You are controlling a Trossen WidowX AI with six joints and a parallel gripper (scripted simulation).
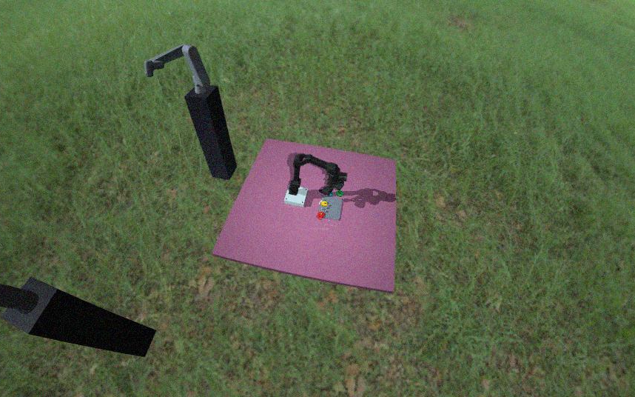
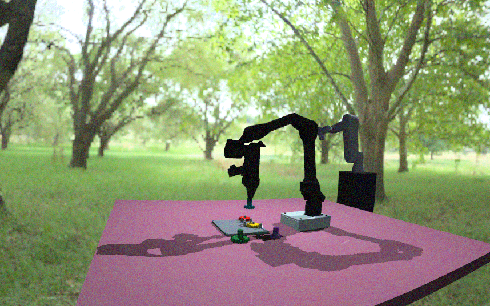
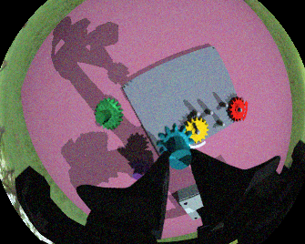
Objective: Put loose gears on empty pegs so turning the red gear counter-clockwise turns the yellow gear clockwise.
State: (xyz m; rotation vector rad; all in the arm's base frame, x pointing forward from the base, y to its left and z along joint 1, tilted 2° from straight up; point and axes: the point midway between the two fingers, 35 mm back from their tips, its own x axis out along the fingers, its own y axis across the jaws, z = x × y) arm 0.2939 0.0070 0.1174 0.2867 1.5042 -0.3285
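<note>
Right now the red gear is 40 mm behind my gripper tip, 150 mm to the right of it and 110 mm below it. Also, from my gripper tip: teal gear (10 mm below); then yellow gear (40 mm behind, 40 mm to the right, 110 mm below); then green gear (70 mm ahead, 100 mm to the left, 110 mm below).
</note>
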